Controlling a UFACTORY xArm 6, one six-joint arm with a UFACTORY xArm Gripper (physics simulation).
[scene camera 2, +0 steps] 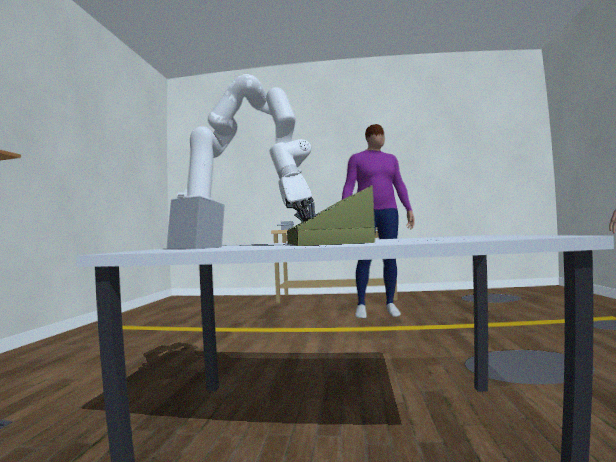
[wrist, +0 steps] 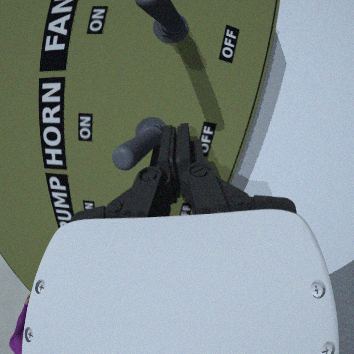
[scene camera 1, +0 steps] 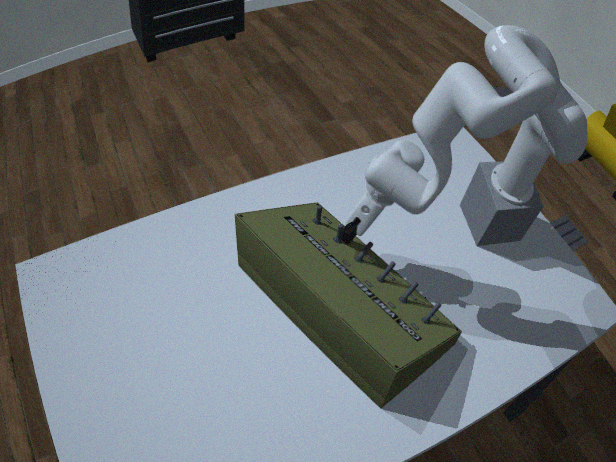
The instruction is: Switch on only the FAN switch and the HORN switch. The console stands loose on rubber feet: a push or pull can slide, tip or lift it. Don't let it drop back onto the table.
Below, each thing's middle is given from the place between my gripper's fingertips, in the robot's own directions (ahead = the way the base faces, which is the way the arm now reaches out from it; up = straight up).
Labels:
Now: the olive wedge-shaped console [scene camera 1: 383, 334] 110 mm to the left of my hand and 80 mm ahead of it.

